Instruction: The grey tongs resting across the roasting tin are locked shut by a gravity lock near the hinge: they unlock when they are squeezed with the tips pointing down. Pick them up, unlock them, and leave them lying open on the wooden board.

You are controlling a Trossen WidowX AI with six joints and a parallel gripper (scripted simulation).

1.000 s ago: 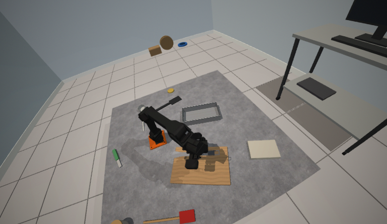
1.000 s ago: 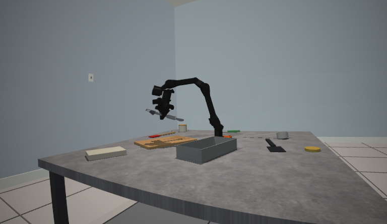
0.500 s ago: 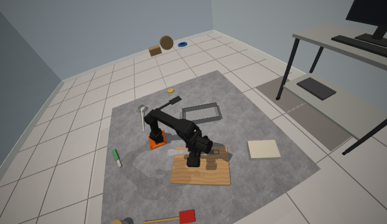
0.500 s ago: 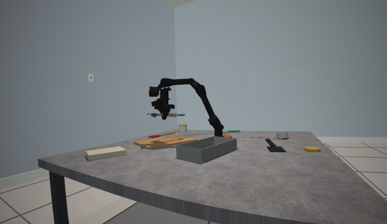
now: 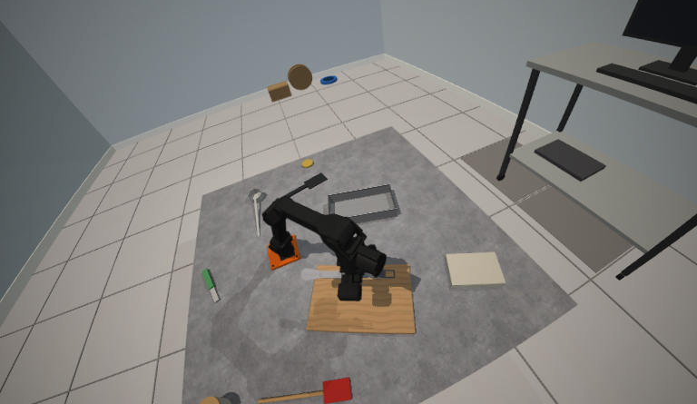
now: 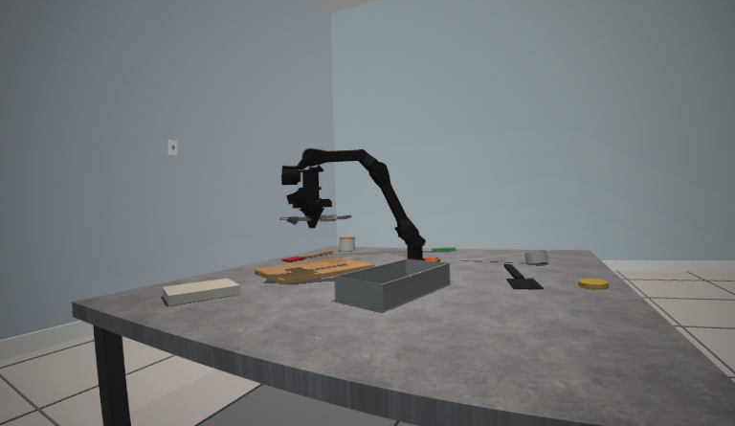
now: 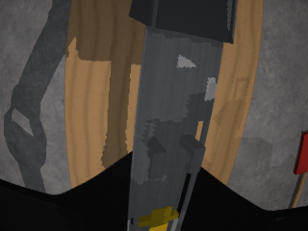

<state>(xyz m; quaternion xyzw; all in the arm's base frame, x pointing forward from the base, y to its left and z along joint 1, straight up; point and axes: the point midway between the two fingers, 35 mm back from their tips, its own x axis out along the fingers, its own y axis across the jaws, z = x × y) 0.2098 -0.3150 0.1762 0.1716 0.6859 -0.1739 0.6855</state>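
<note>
The wooden board is 150 mm below my gripper tip. The rest, counted from my gripper tip: grey roasting tin 370 mm to the left, 180 mm ahead, 130 mm below; cream slab 400 mm ahead, 140 mm below, 110 mm to the right; yellow lock piece 40 mm above, 10 mm behind.
</note>
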